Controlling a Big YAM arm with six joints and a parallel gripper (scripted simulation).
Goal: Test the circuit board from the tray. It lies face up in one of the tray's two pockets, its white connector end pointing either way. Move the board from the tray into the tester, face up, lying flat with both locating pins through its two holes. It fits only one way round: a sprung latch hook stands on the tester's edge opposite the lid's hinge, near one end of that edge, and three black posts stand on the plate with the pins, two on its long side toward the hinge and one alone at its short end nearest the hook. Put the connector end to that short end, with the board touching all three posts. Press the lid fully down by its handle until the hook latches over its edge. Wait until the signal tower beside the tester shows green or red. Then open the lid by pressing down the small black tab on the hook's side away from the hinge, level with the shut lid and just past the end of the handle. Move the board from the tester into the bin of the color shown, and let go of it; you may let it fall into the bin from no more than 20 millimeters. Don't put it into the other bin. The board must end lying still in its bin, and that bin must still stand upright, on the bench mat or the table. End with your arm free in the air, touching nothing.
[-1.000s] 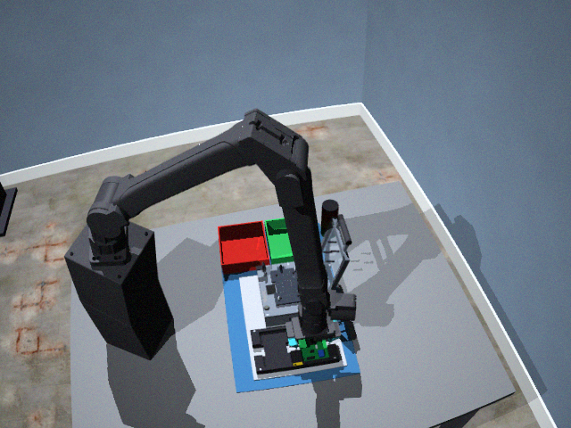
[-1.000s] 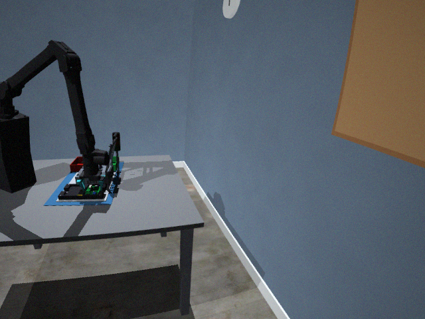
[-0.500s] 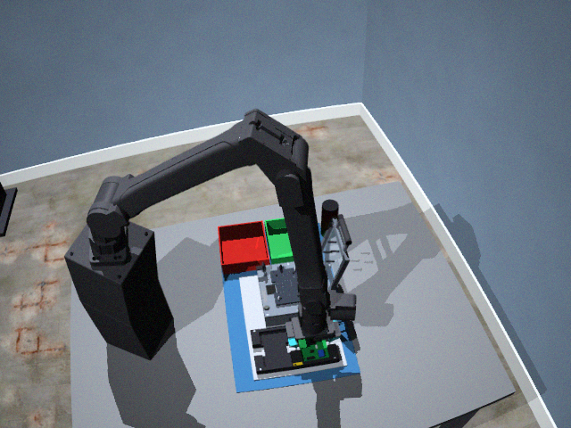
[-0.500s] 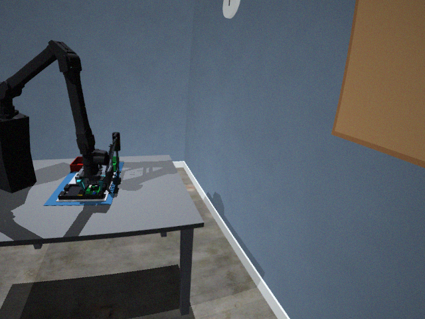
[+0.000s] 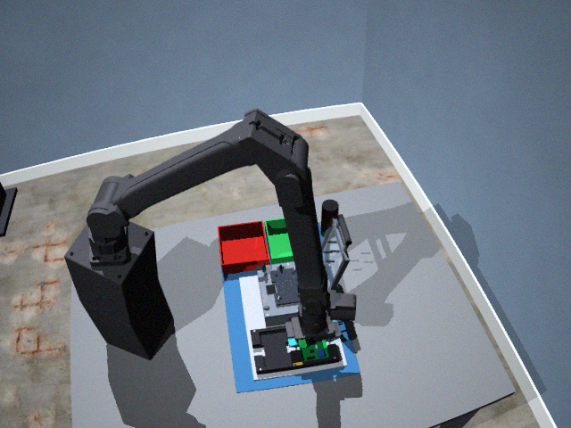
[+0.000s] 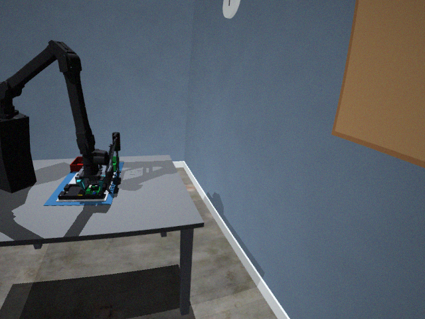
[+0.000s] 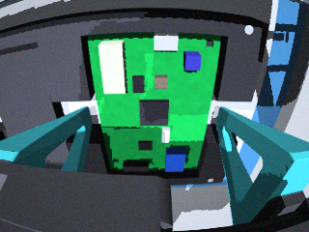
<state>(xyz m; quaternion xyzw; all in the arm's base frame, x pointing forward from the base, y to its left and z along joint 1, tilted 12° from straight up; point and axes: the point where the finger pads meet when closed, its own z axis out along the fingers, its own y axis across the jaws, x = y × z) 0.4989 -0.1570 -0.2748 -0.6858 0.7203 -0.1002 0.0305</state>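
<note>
Now: hand right at the green circuit board. The rest, counted from my hand: black latch hook 9 cm behind, 23 cm to the left, 6 cm above; then clear lid 9 cm ahead, 17 cm to the left, 16 cm above; then green bin 3 cm ahead, 37 cm to the left, 1 cm below.
</note>
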